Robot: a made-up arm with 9 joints.
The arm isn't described. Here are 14 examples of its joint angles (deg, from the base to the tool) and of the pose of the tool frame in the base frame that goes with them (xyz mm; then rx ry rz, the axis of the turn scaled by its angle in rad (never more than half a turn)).
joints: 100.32 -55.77 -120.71 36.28 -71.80 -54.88 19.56 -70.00 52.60
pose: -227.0 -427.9 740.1 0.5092 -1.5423 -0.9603
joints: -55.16 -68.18 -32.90 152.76 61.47 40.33 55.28 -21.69 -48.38
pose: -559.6 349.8 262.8 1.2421 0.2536 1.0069
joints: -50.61 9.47 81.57 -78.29 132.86 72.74 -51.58 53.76 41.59
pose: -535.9 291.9 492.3 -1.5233 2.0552 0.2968
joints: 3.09 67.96 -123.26 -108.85 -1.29 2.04 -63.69 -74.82 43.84
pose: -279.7 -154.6 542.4 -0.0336 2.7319 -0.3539
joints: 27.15 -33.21 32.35 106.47 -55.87 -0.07 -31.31 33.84 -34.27
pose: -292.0 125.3 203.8 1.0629 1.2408 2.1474
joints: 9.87 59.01 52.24 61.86 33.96 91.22 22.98 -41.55 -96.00
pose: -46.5 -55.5 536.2 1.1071 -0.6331 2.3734
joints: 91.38 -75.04 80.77 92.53 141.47 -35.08 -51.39 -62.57 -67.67
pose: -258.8 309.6 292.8 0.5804 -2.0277 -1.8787
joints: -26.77 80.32 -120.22 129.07 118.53 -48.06 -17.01 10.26 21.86
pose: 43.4 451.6 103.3 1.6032 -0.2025 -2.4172
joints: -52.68 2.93 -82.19 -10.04 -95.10 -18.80 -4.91 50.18 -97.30
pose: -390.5 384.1 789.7 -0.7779 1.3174 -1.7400
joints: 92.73 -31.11 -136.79 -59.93 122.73 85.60 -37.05 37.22 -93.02
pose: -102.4 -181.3 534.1 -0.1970 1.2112 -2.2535
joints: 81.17 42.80 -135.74 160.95 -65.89 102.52 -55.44 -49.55 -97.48
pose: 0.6 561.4 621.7 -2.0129 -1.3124 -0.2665
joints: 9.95 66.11 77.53 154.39 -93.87 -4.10 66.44 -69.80 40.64
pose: 238.7 215.5 351.1 -2.0622 -0.3674 0.2010
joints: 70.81 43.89 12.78 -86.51 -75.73 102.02 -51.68 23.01 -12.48
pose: -198.9 204.2 864.5 0.2708 -2.1587 -2.2086
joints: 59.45 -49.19 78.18 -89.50 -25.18 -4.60 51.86 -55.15 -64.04
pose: -198.5 17.1 1055.1 -1.9723 0.8482 0.7610
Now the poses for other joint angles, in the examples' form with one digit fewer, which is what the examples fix.
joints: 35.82 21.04 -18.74 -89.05 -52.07 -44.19 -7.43 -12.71 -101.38
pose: 24 277 845 -1.432 1.476 -0.062
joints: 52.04 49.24 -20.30 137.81 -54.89 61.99 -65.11 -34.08 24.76
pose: -36 322 259 0.323 -2.056 -0.014
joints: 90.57 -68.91 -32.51 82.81 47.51 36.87 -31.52 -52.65 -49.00
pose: -574 -71 454 2.565 1.407 -0.950
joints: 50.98 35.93 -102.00 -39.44 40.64 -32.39 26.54 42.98 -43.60
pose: -495 -69 769 -0.862 -0.258 -0.287
